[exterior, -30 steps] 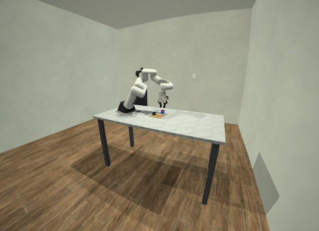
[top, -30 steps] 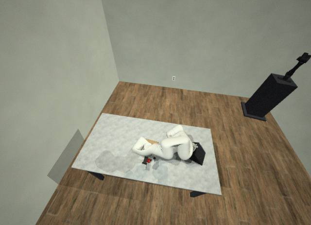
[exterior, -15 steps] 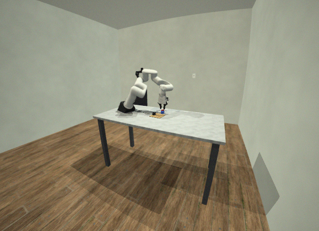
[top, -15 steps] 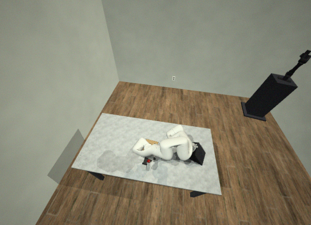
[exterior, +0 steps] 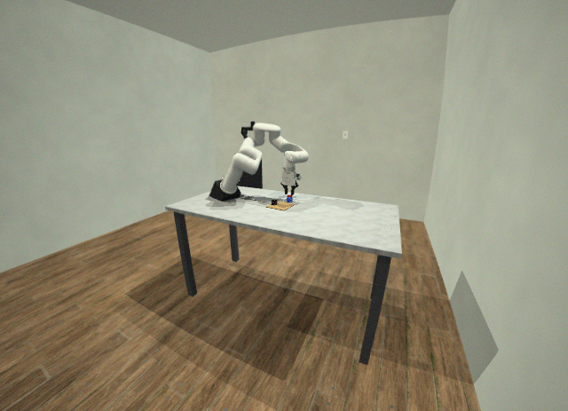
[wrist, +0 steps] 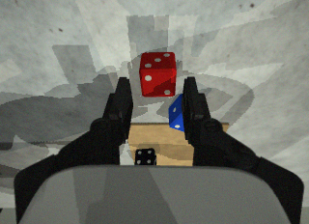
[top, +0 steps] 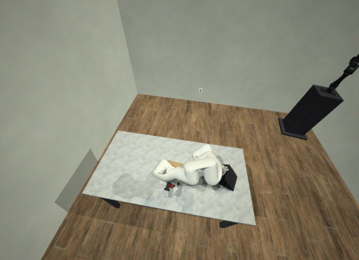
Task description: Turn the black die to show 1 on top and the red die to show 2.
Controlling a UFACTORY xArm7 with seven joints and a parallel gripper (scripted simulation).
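Right now the red die is 4 cm below my hand. Round my hand: black die: 1 cm behind, 16 cm to the right, 4 cm below; then blue die: 3 cm ahead, 5 cm to the right, 4 cm below; then tan mat: 3 cm ahead, 16 cm to the right, 5 cm below.
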